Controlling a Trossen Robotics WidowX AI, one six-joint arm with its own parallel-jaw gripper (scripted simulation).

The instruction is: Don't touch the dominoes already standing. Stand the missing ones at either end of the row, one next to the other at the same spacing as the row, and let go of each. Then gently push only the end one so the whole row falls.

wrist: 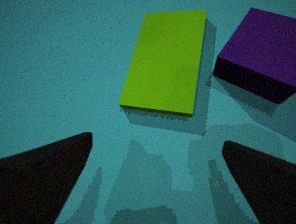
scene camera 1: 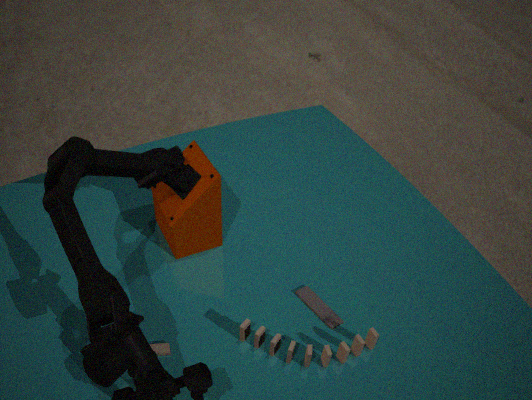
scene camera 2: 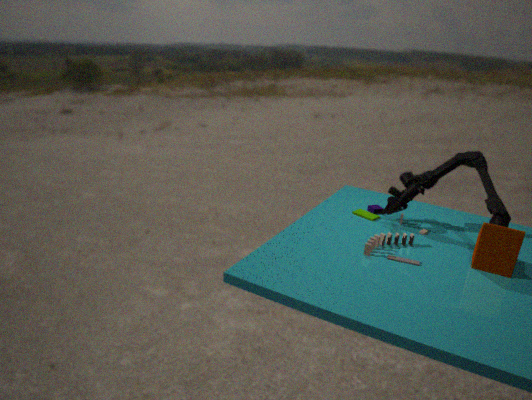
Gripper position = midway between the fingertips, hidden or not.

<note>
My gripper (wrist: 158, 142) is open and holds nothing. I also see a green slab (wrist: 162, 78) and a flat grey strip (scene camera 1: 325, 313).
Scene camera 1 misses the green slab: it is out of frame. The wrist view does not show the flat grey strip: it is out of frame.
</note>
